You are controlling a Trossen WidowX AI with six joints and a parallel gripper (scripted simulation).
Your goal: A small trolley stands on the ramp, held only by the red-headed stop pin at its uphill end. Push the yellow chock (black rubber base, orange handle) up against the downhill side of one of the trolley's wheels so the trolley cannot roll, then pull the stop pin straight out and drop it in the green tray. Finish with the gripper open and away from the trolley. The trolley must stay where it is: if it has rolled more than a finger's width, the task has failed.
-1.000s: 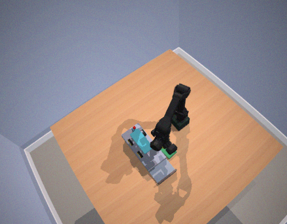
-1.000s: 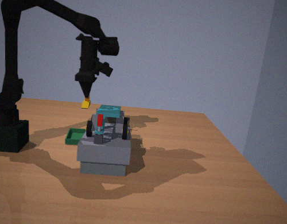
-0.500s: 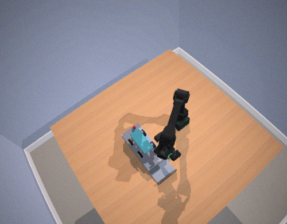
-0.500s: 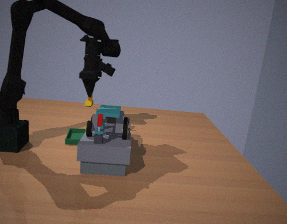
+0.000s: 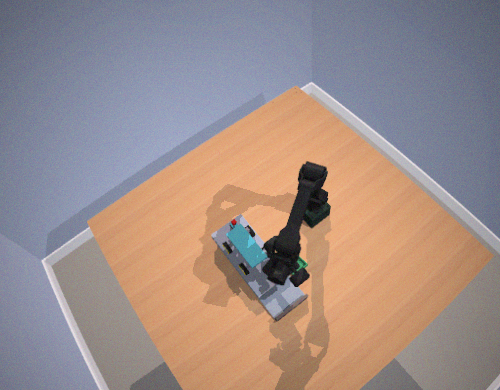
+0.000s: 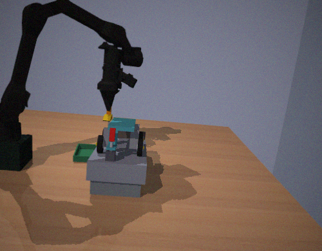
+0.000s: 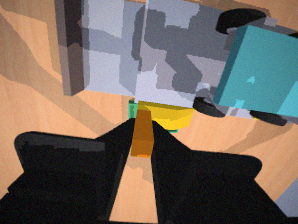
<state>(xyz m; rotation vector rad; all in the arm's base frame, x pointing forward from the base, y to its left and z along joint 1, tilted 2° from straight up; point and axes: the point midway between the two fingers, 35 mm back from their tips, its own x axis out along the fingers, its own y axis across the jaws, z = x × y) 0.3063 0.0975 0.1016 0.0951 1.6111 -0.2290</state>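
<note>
The red-headed stop pin lies 1 cm behind my gripper tip, 28 cm to the right of it and 2 cm below it. The rest, counted from my gripper tip: yellow chock: 2 cm to the right, 1 cm below; trolley: 3 cm ahead, 17 cm to the right, 4 cm below; green tray: 7 cm behind, 4 cm to the right, 16 cm below.
</note>
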